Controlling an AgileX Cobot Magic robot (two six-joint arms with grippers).
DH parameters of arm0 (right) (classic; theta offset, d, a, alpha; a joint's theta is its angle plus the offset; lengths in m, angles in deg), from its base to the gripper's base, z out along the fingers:
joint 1: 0 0.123 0 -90
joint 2: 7.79 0 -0.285 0
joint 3: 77.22 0 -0.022 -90
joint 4: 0 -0.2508 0 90
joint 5: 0 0 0.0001 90
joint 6: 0 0.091 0 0
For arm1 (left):
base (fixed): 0 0 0 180
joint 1: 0 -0.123 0 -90
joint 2: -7.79 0 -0.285 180
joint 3: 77.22 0 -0.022 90
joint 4: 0 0.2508 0 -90
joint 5: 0 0 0.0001 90
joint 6: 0 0.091 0 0
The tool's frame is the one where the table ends.
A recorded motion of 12 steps. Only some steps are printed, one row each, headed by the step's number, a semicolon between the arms.
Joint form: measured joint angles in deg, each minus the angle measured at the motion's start. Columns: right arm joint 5, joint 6, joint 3, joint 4, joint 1, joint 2; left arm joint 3, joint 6, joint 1, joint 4, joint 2, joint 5.
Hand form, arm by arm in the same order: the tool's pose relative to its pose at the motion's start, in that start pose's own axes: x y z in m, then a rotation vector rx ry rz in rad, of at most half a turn. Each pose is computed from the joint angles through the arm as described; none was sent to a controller.
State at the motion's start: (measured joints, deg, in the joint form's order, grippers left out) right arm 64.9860 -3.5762 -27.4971 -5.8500 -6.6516 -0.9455; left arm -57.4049 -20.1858 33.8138 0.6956 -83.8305 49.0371
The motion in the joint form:
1: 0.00 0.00 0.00 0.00 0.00 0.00; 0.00 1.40 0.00 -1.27 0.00 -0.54
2: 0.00 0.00 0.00 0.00 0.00 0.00; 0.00 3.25 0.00 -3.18 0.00 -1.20
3: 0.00 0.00 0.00 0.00 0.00 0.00; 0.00 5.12 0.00 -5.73 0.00 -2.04
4: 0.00 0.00 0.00 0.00 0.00 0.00; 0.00 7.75 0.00 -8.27 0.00 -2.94
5: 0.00 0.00 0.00 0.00 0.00 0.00; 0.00 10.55 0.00 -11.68 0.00 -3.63
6: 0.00 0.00 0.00 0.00 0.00 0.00; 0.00 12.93 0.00 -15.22 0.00 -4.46
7: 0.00 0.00 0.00 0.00 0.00 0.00; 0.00 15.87 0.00 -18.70 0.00 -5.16
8: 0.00 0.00 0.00 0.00 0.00 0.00; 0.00 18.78 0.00 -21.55 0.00 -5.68
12: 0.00 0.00 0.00 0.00 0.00 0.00; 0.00 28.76 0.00 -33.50 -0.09 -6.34
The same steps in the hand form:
1: 0.0000 0.0000 0.0000 0.0000 0.0000 0.0000; -0.0003 -0.0017 0.0000 0.0189 -0.0033 0.0098
2: 0.0000 0.0000 0.0000 0.0000 0.0000 0.0000; -0.0006 -0.0042 -0.0001 0.0460 -0.0066 0.0199
3: 0.0000 0.0000 0.0000 0.0000 0.0000 0.0000; -0.0010 -0.0074 -0.0003 0.0816 -0.0114 0.0224
4: 0.0000 0.0000 0.0000 0.0000 0.0000 0.0000; -0.0015 -0.0106 -0.0006 0.1166 -0.0192 0.0377
5: 0.0000 0.0000 0.0000 0.0000 0.0000 0.0000; -0.0017 -0.0146 -0.0012 0.1607 -0.0225 0.0453
6: 0.0000 0.0000 0.0000 0.0000 0.0000 0.0000; -0.0022 -0.0187 -0.0020 0.2063 -0.0292 0.0430
7: 0.0000 0.0000 0.0000 0.0000 0.0000 0.0000; -0.0027 -0.0226 -0.0029 0.2497 -0.0369 0.0506
8: 0.0000 0.0000 0.0000 0.0000 0.0000 0.0000; -0.0032 -0.0257 -0.0037 0.2843 -0.0452 0.0651
12: 0.0000 0.0000 0.0000 0.0000 0.0000 0.0000; -0.0040 -0.0378 -0.0078 0.4252 -0.0625 0.0865

